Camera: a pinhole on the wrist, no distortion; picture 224 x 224 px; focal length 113.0 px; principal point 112.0 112.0 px. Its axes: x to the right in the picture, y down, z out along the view. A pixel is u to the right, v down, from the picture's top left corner.
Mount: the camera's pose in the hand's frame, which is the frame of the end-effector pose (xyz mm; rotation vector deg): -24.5 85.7 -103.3 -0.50 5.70 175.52
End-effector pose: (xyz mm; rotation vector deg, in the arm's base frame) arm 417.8 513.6 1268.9 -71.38 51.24 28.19
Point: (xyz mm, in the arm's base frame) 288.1 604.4 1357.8
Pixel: 209.3 138.5
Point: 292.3 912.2 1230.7
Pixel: 132.5 84.7
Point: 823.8 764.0 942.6
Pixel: outside the picture
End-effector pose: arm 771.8 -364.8 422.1 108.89 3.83 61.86
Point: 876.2 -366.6 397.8
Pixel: 57.1 207.3
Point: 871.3 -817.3 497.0
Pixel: 130.3 74.9
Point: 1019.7 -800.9 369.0
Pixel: 121.6 112.9
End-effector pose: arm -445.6 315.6 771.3 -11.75 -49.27 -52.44
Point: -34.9 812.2 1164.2
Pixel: outside the picture
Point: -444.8 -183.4 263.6
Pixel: behind the camera
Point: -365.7 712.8 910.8
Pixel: 145.4 44.9
